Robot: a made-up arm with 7 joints. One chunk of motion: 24 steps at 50 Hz.
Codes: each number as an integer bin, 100 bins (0 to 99) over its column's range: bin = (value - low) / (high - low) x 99, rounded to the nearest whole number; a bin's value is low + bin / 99 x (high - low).
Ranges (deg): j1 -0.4..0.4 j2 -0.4..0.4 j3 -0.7..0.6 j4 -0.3..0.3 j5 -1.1..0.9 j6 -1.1..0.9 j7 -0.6..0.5
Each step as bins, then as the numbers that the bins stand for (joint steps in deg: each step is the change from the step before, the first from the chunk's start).
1 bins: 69 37 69 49 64 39 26
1 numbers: 0.158 -0.101 0.206 -0.003 0.193 -0.312 -0.311
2 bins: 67 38 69 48 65 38 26
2 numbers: 0.141 -0.093 0.206 -0.009 0.213 -0.332 -0.311
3 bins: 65 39 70 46 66 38 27
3 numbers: 0.125 -0.085 0.219 -0.021 0.233 -0.332 -0.300
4 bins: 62 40 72 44 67 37 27
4 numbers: 0.101 -0.077 0.245 -0.033 0.254 -0.353 -0.300
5 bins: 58 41 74 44 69 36 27
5 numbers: 0.069 -0.069 0.272 -0.033 0.294 -0.373 -0.300
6 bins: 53 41 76 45 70 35 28
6 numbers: 0.028 -0.069 0.298 -0.027 0.314 -0.393 -0.289
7 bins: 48 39 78 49 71 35 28
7 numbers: -0.012 -0.085 0.324 -0.003 0.334 -0.393 -0.289
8 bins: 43 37 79 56 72 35 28
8 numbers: -0.053 -0.101 0.337 0.039 0.355 -0.393 -0.289
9 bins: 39 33 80 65 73 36 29
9 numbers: -0.085 -0.133 0.351 0.094 0.375 -0.373 -0.278
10 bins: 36 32 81 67 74 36 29
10 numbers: -0.109 -0.141 0.364 0.106 0.395 -0.373 -0.278
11 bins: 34 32 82 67 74 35 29
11 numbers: -0.125 -0.141 0.377 0.106 0.395 -0.393 -0.278
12 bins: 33 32 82 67 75 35 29
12 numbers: -0.133 -0.141 0.377 0.106 0.415 -0.393 -0.278
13 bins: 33 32 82 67 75 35 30
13 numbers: -0.133 -0.141 0.377 0.106 0.415 -0.393 -0.267
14 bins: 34 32 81 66 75 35 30
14 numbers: -0.125 -0.141 0.364 0.100 0.415 -0.393 -0.267
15 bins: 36 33 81 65 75 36 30
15 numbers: -0.109 -0.133 0.364 0.094 0.415 -0.373 -0.267
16 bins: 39 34 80 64 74 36 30
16 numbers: -0.085 -0.125 0.351 0.088 0.395 -0.373 -0.267
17 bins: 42 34 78 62 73 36 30
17 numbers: -0.061 -0.125 0.324 0.076 0.375 -0.373 -0.267
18 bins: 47 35 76 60 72 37 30
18 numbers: -0.020 -0.117 0.298 0.064 0.355 -0.353 -0.267
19 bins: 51 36 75 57 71 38 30
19 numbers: 0.012 -0.109 0.285 0.045 0.334 -0.332 -0.267
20 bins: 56 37 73 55 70 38 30
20 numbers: 0.053 -0.101 0.259 0.033 0.314 -0.332 -0.267
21 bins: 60 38 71 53 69 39 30
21 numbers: 0.085 -0.093 0.232 0.021 0.294 -0.312 -0.267
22 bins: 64 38 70 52 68 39 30
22 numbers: 0.117 -0.093 0.219 0.015 0.274 -0.312 -0.267
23 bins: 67 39 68 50 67 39 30
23 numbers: 0.141 -0.085 0.193 0.003 0.254 -0.312 -0.267
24 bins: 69 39 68 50 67 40 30
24 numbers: 0.158 -0.085 0.193 0.003 0.254 -0.292 -0.267
